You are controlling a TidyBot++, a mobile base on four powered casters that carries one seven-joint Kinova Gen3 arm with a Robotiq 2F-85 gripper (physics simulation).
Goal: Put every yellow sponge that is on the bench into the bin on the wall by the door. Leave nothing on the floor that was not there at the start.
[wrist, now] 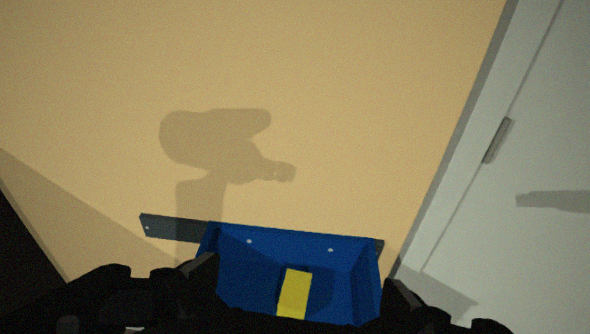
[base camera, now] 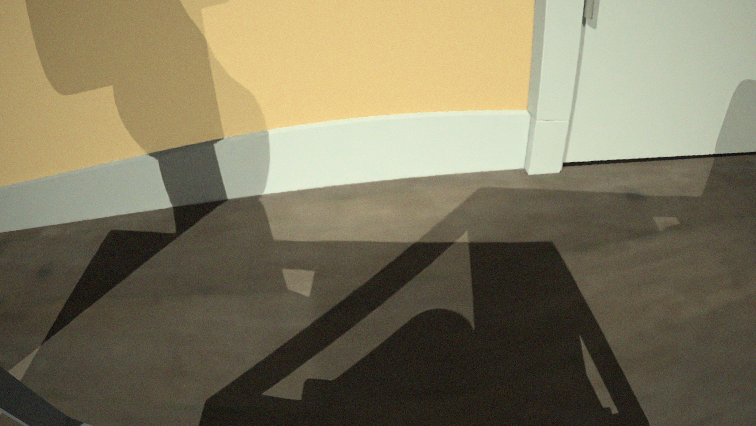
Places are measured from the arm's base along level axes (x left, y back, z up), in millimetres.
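Pixels of known places: gripper, fingertip midpoint: (wrist: 298, 284).
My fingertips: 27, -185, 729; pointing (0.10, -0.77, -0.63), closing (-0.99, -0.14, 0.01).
Behind a point stands the place of what it marks, as x, y, z.
A blue bin (wrist: 235, 270) @(232, -498, 192) hangs on a dark rail (wrist: 172, 228) @(398, -502, 286) on the wall, low in the wrist view. A yellow sponge (wrist: 295, 294) @(65, -456, 237) lies inside the bin, and its lower end is cut off by the dark gripper body. My gripper (wrist: 298, 284) @(27, -185, 729) is open and empty, with its two fingertips apart at the left and right of the view. The bin and sponge show between the fingertips, some distance beyond them. The bench does not show in either view.
A yellow-orange wall (base camera: 370, 58) @(47, -583, -227) (wrist: 350, 100) @(35, -586, 659) meets a white door frame (base camera: 555, 63) @(-184, -596, -222) and a white door (base camera: 656, 79) @(-388, -647, -238) (wrist: 555, 150) @(-353, -641, 620) on the right. A white baseboard (base camera: 396, 148) @(21, -575, -350) runs above the brown floor (base camera: 158, 317) @(274, -321, -397), which carries dark shadows.
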